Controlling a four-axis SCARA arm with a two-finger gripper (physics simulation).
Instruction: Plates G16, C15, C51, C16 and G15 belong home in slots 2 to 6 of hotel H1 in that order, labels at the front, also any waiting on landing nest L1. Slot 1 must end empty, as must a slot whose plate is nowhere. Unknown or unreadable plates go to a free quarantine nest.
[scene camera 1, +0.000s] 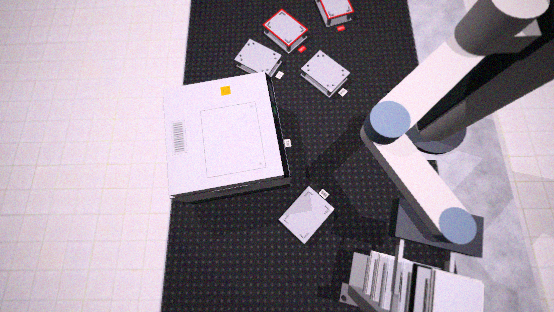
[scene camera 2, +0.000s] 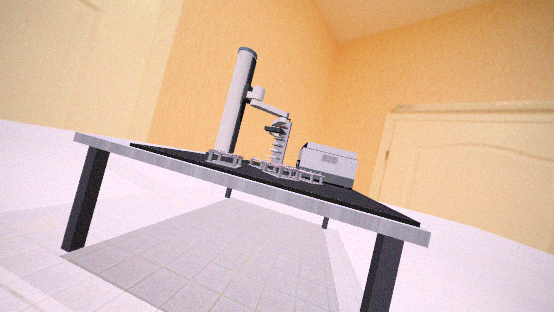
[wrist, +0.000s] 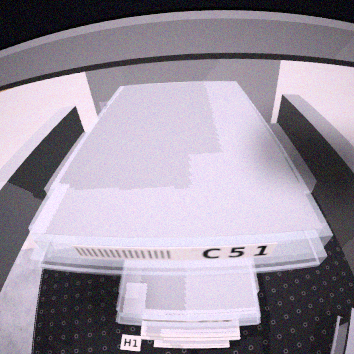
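Where they show: gripper, fingertip midpoint: (scene camera 2: 279, 136) (wrist: 176, 114); arm's base at its link origin: (scene camera 1: 431, 124).
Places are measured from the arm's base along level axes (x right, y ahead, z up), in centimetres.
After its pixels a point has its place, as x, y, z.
Observation:
My gripper (scene camera 1: 425, 267) (scene camera 2: 275, 130) @(-55.2, 30.3, 34.9) (wrist: 176, 114) @(-55.2, 30.3, 34.9) is shut on plate C51 (wrist: 190, 200) @(-49.3, 29.4, 35.1), a pale, clear-edged plate. It is held level, with its barcode and C51 label facing the wrist camera. It is in front of the grey back panel of hotel H1 (wrist: 250, 75) @(-59.1, 36.6, 35.3) (scene camera 2: 287, 145) @(-59.6, 39.2, 27.5); a broad grey shelf edge shows above it. Another pale plate (wrist: 220, 290) @(-49.2, 31.0, 26.7) sits lower in the stack, with its label unreadable; further layers show below it. The H1 tag (wrist: 131, 343) @(-51.3, 19.6, 1.3) is at the foot. Slot numbers do not show. Other plate names and exact slot filling cannot be told.
A white instrument (scene camera 1: 232, 145) @(-15.5, 75.4, 26.3) (scene camera 2: 330, 160) @(6.9, 83.0, 17.1) stands on the dark mat (scene camera 1: 225, 260) @(-50.7, 81.8, 1.3). Behind it are two plain raised nests (scene camera 1: 257, 57) @(30.0, 70.5, 6.2) (scene camera 1: 325, 72) @(21.7, 42.3, 6.2) and two red-rimmed nests (scene camera 1: 285, 27) @(44.7, 58.3, 6.3) (scene camera 1: 335, 7) @(54.4, 36.0, 6.3). A low nest (scene camera 1: 306, 215) @(-35.5, 52.5, 6.3) lies between instrument and hotel. Small tags are blurred.

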